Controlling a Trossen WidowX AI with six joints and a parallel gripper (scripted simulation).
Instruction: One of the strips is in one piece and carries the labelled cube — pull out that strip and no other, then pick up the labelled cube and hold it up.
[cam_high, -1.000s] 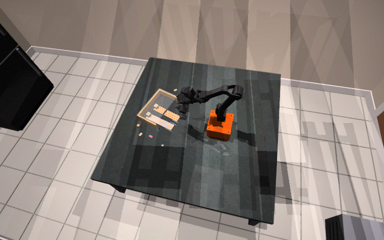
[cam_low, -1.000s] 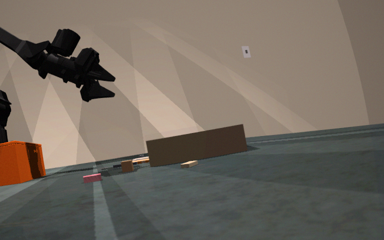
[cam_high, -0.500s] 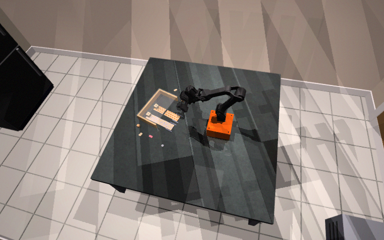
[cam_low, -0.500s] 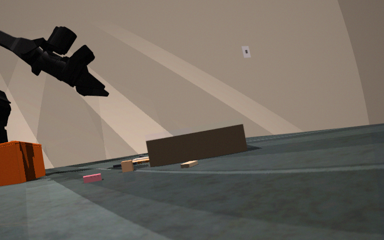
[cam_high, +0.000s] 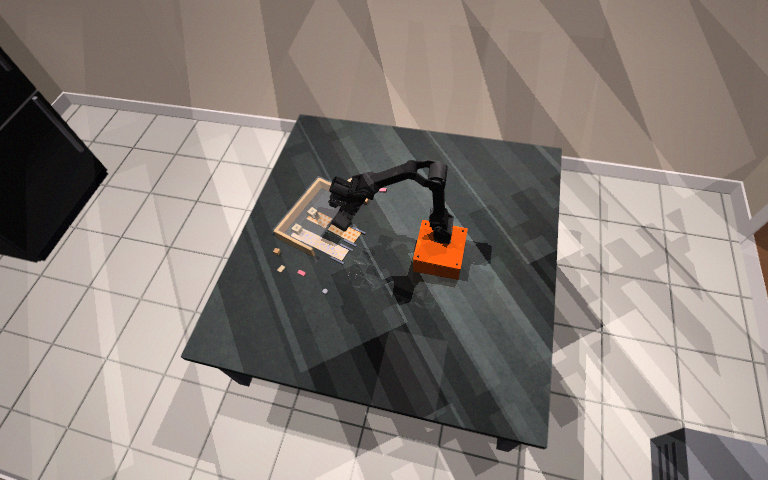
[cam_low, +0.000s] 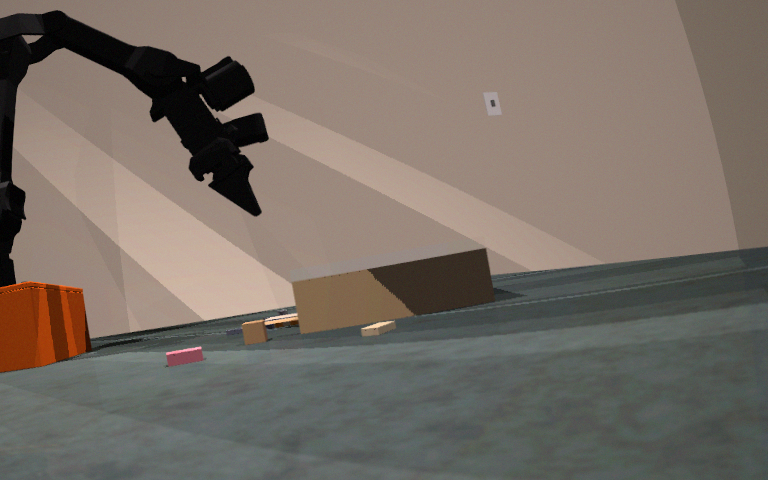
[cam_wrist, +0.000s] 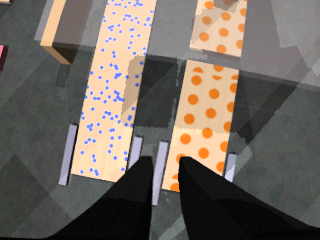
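The orange-dotted strip lies 20 mm ahead of my gripper tip, 40 mm to the right of it and 150 mm below it.
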